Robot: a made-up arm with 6 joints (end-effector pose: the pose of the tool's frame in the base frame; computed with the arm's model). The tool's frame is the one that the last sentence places.
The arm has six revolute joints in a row. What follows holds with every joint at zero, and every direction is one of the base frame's. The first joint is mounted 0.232 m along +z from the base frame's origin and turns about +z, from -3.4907 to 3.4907 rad. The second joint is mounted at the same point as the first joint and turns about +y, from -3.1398 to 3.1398 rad. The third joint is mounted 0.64 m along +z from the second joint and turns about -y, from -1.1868 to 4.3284 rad. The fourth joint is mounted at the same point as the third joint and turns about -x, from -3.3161 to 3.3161 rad. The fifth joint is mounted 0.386 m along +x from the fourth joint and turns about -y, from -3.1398 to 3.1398 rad. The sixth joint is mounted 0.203 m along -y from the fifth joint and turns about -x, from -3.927 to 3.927 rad. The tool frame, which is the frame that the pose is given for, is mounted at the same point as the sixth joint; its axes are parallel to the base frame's.
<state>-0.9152 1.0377 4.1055 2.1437 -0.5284 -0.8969</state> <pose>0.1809 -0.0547 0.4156 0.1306 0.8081 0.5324 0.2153</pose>
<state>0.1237 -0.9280 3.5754 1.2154 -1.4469 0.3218</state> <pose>-0.3944 -0.1202 0.1986 0.5983 -0.7589 -0.2166 0.1383</pose>
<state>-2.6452 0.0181 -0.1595 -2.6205 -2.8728 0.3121</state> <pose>-0.2447 -0.3328 0.7042 0.1559 -0.1766 0.1950 0.9521</pose>
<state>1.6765 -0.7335 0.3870 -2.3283 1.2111 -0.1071</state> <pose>-0.1252 -0.1417 0.9907 0.8898 0.4431 0.0644 0.0876</pose>
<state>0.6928 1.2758 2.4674 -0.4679 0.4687 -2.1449</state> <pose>0.7623 0.3973 0.7428 -0.7318 0.0241 -0.6719 0.1115</pose>
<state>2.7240 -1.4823 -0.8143 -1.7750 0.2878 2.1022</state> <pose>0.1765 -0.1233 0.3716 0.2430 -0.1623 0.8818 0.3701</pose>
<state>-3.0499 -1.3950 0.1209 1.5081 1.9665 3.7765</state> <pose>0.8067 0.0869 0.7405 -0.0938 0.3218 -0.5613 0.7567</pose>
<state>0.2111 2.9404 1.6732 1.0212 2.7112 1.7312</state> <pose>0.4216 -0.0181 -0.7117 -0.2926 -0.7488 -0.0881 0.5882</pose>
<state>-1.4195 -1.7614 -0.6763 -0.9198 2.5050 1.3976</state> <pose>-0.1676 0.2834 0.3767 0.0219 0.6177 0.6360 0.4620</pose>
